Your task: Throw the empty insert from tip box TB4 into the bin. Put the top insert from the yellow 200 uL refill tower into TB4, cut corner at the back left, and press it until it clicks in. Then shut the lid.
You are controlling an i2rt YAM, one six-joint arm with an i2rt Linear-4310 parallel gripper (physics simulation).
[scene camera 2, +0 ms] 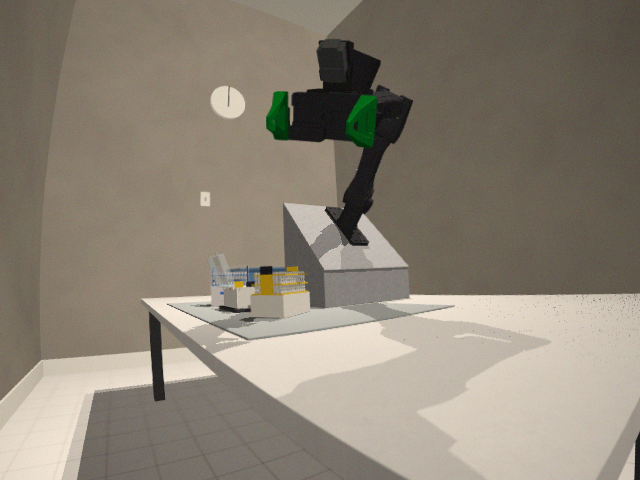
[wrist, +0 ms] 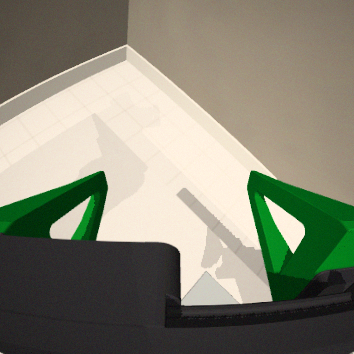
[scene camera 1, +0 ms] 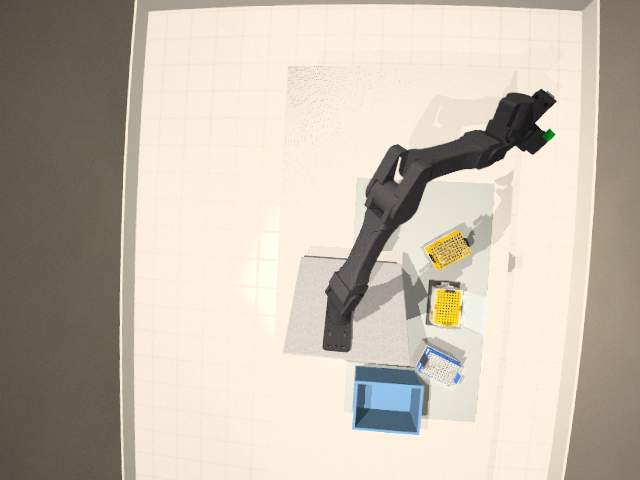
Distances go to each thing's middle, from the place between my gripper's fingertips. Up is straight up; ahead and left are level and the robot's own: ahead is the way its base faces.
My hand is 140 mm past the blue-and-white tip box [scene camera 1: 431, 362], 750 mm to the left of it and 190 mm above it. Round my hand: blue bin [scene camera 1: 385, 400] 300 mm behind, 880 mm to the right, 190 mm below.
